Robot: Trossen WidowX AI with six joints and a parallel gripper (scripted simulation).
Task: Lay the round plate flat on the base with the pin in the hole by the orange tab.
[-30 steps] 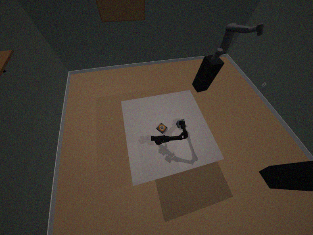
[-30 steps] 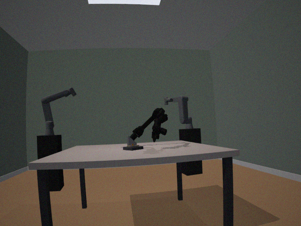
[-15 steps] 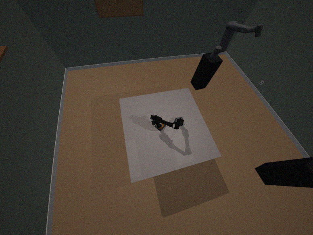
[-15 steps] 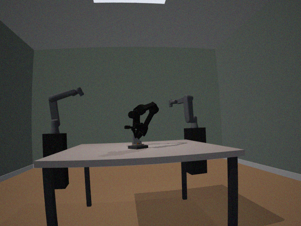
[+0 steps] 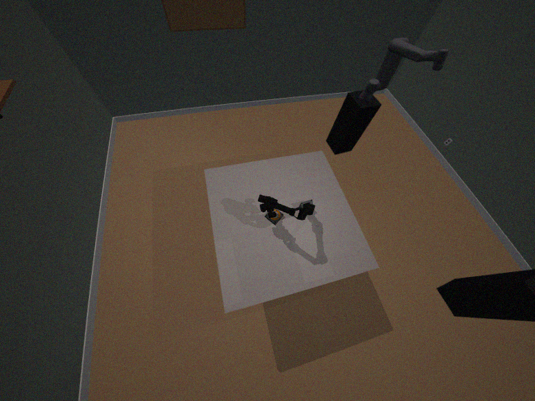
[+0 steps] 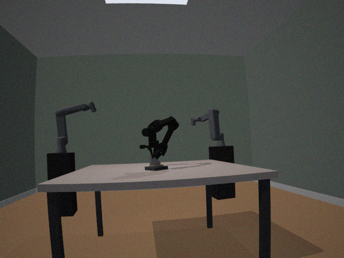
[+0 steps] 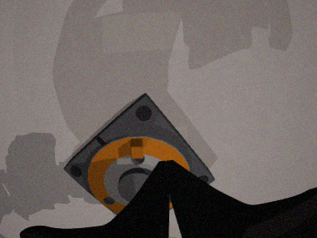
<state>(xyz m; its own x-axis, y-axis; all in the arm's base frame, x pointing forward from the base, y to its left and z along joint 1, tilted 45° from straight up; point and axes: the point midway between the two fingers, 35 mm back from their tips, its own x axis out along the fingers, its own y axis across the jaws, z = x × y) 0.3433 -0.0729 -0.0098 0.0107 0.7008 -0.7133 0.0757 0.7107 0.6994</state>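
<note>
My gripper tip is now 6 cm above the square base, 5 cm past it and 3 cm to the right of it.
</note>
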